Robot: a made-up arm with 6 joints.
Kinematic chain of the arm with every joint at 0, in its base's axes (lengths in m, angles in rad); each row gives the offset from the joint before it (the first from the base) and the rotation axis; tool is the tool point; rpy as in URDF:
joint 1: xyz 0 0 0.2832 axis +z
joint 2: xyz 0 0 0 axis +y
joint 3: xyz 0.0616 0 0.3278 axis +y
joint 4: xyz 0.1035 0 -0.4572 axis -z
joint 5: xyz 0 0 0 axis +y
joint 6: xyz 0.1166 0 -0.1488 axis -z
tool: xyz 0 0 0 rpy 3.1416 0 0
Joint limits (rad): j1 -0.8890..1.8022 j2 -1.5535..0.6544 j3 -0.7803..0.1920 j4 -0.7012..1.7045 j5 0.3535..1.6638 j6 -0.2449..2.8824
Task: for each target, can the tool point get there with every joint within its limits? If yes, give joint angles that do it. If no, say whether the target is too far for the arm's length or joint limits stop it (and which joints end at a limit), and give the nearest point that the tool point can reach.
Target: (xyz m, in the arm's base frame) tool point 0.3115 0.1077 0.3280
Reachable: yes | joints 0.1790 -1.3185 -0.0127 0.8065 1.0440 1.4220
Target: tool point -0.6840 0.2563 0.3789
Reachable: no: joint limits stop it (at a limit: joint 1, joint 5) | nearest point -0.2479 0.3590 0.3789 | short by 0.448 m
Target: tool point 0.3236 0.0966 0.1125
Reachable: yes | joints 0.0033 -0.2117 -0.3206 0.9196 1.3531 1.0940
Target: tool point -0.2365 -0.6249 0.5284
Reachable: no: joint limits stop it (at a limit: joint 1, joint 4, joint 5) | nearest point 0.1322 -0.3256 0.5284 | short by 0.475 m
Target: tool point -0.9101 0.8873 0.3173
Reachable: no: too far | nearest point -0.2781 0.4932 0.3005 | short by 0.745 m
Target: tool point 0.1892 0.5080 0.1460
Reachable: yes | joints 1.2337 0.0441 -0.6518 0.6045 0.5662 0.0285
